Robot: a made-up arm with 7 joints.
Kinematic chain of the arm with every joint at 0, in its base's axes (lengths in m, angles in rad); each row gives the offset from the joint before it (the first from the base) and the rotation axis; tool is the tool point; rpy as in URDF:
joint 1: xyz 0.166 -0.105 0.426 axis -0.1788 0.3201 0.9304
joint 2: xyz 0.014 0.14 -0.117 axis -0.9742 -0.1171 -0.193
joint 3: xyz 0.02 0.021 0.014 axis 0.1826 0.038 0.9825
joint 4: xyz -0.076 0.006 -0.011 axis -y
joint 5: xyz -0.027 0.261 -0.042 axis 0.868 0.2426 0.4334
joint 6: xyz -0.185 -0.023 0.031 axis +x
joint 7: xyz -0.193 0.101 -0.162 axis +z
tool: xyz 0.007 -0.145 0.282 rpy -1.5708 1.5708 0
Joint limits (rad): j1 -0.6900..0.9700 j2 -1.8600..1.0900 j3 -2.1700..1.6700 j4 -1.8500..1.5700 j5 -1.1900..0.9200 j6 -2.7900..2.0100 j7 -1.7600..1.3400
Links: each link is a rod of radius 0.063 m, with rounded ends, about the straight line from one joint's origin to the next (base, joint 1, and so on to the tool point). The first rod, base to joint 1, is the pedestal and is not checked.
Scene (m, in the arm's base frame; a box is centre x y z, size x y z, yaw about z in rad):
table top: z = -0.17
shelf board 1: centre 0.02 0.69 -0 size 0.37 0.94 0.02 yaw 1.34
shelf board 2: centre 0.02 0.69 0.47 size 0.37 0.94 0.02 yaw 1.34
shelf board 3: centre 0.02 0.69 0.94 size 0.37 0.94 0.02 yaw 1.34
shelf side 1: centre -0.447 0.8 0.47 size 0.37 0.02 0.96 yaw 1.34
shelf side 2: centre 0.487 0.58 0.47 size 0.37 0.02 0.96 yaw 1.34
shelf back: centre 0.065 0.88 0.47 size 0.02 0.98 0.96 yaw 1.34
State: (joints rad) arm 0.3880 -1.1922 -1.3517 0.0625 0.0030 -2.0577 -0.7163
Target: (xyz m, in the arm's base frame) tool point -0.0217 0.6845 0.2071
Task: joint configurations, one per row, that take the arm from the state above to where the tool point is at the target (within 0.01 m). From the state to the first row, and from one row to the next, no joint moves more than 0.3 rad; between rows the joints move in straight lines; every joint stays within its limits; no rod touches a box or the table.
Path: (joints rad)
1: 0.4168 -1.1789 -1.3343 0.0678 0.2809 -1.9702 -0.5314
2: 0.4457 -1.1656 -1.3169 0.0732 0.5589 -1.8827 -0.3464
3: 0.4745 -1.1522 -1.2994 0.0785 0.8368 -1.7951 -0.1615
4: 0.4775 -1.0813 -1.3344 0.3300 0.8534 -1.6441 -0.0824
5: 0.4804 -1.0103 -1.3694 0.5814 0.8701 -1.4931 -0.0033
6: 0.4833 -0.9393 -1.4044 0.8329 0.8867 -1.3420 0.0758
7: 0.4862 -0.8683 -1.4394 1.0844 0.9034 -1.1910 0.1549
8: 0.4892 -0.7974 -1.4744 1.3358 0.9200 -1.0399 0.2340
9: 0.5014 -0.7937 -1.5033 1.1041 0.6577 -1.3126 -0.0020
10: 0.5137 -0.7900 -1.5323 0.8723 0.3954 -1.5853 -0.2379
11: 0.5259 -0.7863 -1.5612 0.6405 0.1332 -1.8580 -0.4738
12: 0.5382 -0.7826 -1.5901 0.4088 -0.1291 -2.1307 -0.7098

